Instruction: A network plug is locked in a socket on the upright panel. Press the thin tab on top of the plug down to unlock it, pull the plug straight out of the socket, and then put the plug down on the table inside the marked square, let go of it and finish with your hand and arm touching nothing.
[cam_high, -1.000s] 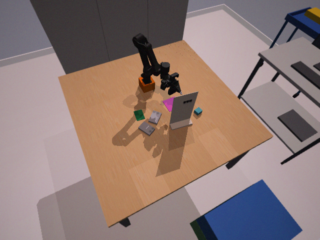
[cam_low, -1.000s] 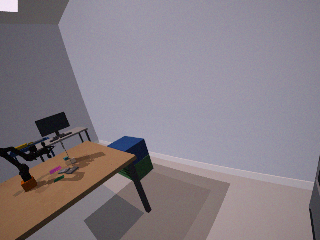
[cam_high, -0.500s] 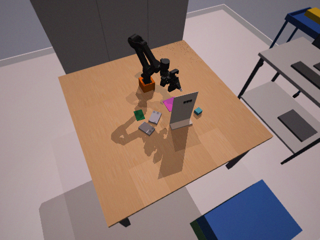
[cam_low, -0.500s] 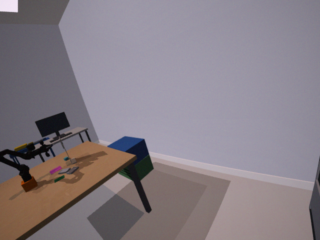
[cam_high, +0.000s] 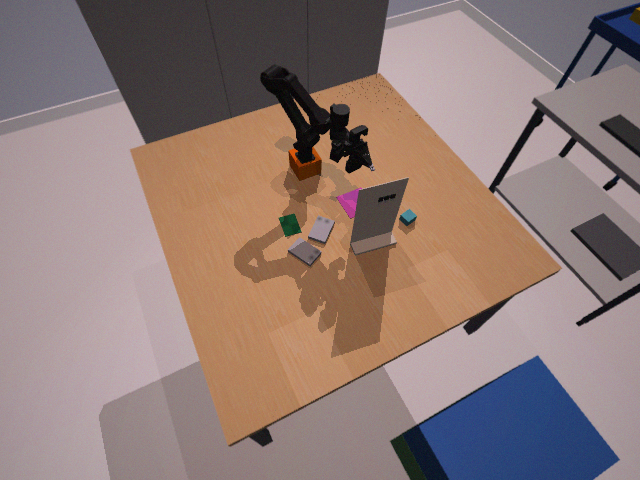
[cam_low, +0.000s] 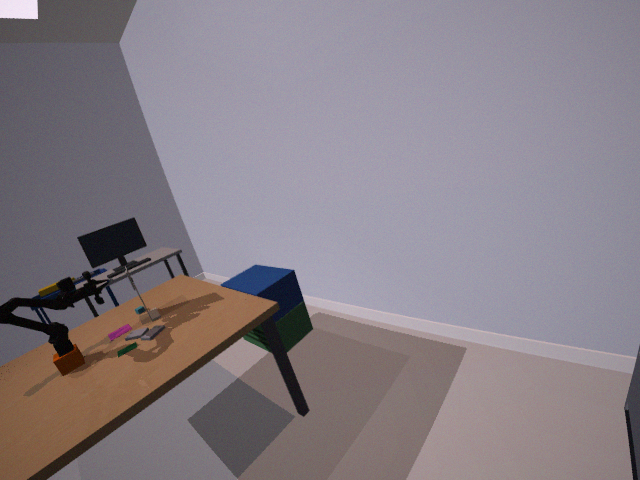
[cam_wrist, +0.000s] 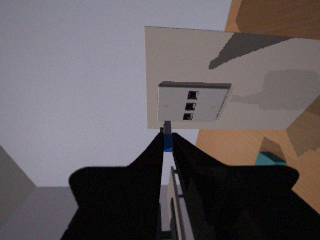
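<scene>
Now: the magenta marked square 7 cm behind my gripper tip, 2 cm to the left of it and 30 cm below it. The rest, counted from my gripper tip: grey panel: 11 cm ahead, 1 cm to the right, 15 cm below; network plug: right at my gripper tip.
</scene>
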